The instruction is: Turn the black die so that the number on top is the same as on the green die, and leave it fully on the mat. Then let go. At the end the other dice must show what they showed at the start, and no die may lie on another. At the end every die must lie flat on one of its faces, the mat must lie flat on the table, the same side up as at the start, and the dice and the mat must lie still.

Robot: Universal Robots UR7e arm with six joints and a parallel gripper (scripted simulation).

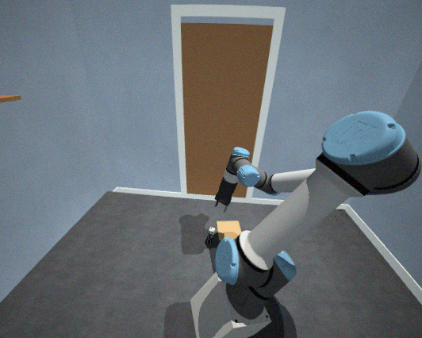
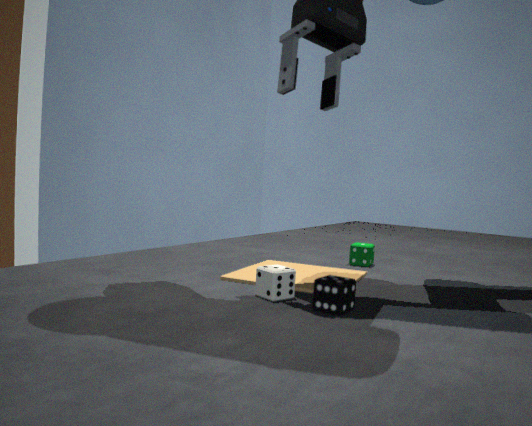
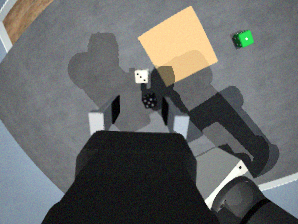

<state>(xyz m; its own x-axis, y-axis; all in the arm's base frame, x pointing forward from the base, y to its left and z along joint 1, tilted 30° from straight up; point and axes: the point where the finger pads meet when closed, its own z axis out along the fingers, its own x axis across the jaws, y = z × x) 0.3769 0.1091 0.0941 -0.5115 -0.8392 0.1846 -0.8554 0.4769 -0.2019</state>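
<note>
Now: hand 20 mm past the green die, 210 mm to the left of it and 200 mm above it. Also, from my hand: white die: 10 mm ahead, 40 mm to the left, 200 mm below; then tan mat: 20 mm ahead, 60 mm to the right, 220 mm below; then black die: 60 mm behind, 60 mm to the left, 200 mm below.
</note>
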